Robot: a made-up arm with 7 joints. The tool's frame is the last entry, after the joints.
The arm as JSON. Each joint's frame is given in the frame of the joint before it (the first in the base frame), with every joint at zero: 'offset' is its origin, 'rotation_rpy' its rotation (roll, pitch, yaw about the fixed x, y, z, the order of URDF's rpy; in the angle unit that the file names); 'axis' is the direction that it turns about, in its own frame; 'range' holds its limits. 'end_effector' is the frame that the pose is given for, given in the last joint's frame.
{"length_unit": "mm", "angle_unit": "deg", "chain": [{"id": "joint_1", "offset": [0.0, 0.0, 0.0], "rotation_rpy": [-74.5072, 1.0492, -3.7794], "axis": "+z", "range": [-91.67, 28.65]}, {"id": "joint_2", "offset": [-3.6, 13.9, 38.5], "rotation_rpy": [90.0, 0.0, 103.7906], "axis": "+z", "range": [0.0, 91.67]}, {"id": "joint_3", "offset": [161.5, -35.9, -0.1], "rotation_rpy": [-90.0, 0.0, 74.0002], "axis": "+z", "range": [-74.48, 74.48]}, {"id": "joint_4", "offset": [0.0, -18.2, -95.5], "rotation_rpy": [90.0, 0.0, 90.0], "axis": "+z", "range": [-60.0, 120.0]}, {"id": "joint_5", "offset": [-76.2, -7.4, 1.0], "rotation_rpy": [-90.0, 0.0, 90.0], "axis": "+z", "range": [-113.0, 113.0]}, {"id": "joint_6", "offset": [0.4, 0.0, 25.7], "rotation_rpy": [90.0, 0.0, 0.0], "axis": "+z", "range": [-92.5, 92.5]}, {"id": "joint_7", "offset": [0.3, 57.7, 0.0], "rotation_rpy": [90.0, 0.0, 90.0], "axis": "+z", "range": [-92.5, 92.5]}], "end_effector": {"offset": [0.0, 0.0, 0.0], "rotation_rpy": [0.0, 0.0, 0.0]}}
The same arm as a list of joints. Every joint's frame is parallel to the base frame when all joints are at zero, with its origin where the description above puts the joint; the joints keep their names.
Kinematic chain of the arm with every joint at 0, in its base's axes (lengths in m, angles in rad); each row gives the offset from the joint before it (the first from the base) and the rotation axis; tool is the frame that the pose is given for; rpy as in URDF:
joint_1: xyz 0.0000 0.0000 0.0000 axis 0.068403 0.961235 0.26711
joint_2: xyz -0.0010 0.0410 -0.0030 axis 0.968889 -0.0002 -0.247497
joint_3: xyz -0.0410 0.0100 -0.1600 axis 0.247497 -0.0001 0.968889
joint_4: xyz -0.0060 0.0000 -0.0970 axis 0.0002 1 0
joint_5: xyz 0.0720 0.0010 -0.0260 axis 0.968889 -0.0002 -0.247497
joint_6: xyz 0.0250 0.0000 -0.0060 axis 0.0002 1 0
joint_7: xyz 0.0560 0.0000 -0.0140 axis 0.247497 -0.0001 0.968889
tool: xyz 0.0000 0.0000 0.0000 rpy 0.0000 0.2501 -0.0002
Joint limits (rad, base to tool): -1.5999..0.5000 0.0000..1.5999 -1.2999..1.2999 -1.0472..2.0944 -1.9722..1.9722 -1.6144..1.6144 -1.6144..1.6144

